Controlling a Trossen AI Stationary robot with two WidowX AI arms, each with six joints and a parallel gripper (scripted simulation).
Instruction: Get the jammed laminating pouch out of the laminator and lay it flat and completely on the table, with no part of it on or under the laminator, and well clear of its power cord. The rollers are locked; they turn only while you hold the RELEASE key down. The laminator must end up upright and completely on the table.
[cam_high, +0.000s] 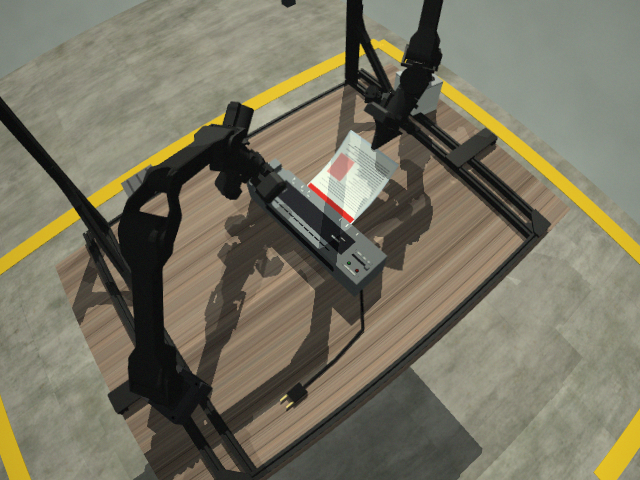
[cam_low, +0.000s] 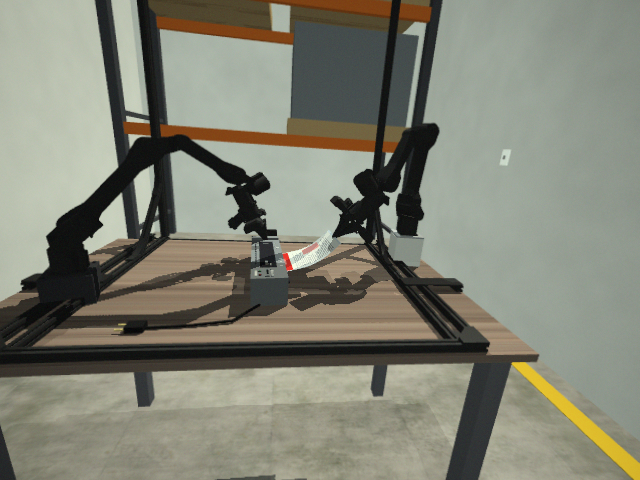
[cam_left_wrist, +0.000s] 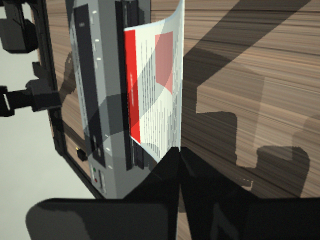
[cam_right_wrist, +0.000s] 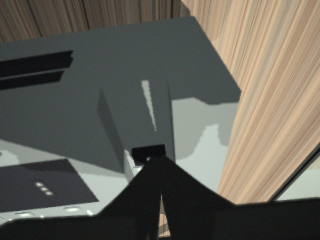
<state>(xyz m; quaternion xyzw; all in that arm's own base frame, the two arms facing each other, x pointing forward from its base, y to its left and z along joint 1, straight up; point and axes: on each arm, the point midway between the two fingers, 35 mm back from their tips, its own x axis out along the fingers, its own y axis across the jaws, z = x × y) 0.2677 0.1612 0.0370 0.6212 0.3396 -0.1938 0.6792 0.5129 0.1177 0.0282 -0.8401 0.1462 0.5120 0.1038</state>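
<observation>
My right gripper is now 40 mm above the black release key, 10 mm to the right of it and 10 mm short of it. Round my right hand: plug 360 mm to the right, 340 mm ahead, 100 mm below.
</observation>
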